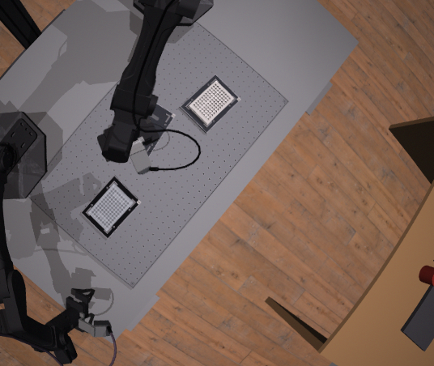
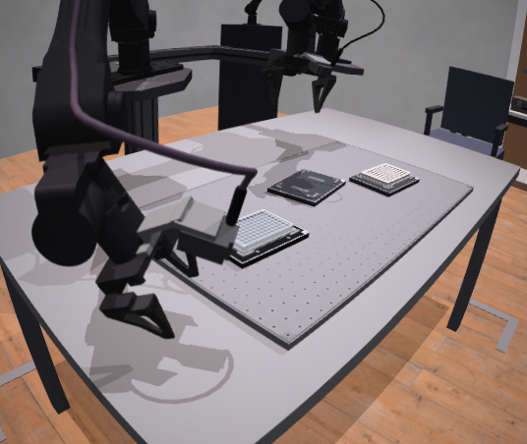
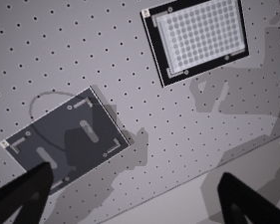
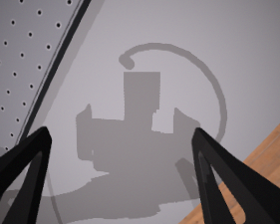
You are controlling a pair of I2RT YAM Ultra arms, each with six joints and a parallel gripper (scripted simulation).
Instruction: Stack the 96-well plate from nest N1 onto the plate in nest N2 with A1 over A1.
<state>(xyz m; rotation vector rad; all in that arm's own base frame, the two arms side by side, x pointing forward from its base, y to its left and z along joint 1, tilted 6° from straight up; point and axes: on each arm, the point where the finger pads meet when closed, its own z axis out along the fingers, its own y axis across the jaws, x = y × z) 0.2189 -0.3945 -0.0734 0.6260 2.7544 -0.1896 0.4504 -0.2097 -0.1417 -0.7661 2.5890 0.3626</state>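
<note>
Now: the clear 96-well plate 27 cm to the left of my right hand, 15 cm behind it and 6 cm below it. The rest, counted from my right hand: A1 label 61 cm to the left, 20 cm behind, 7 cm below; black nest 27 cm to the left, 15 cm behind, 7 cm below.
</note>
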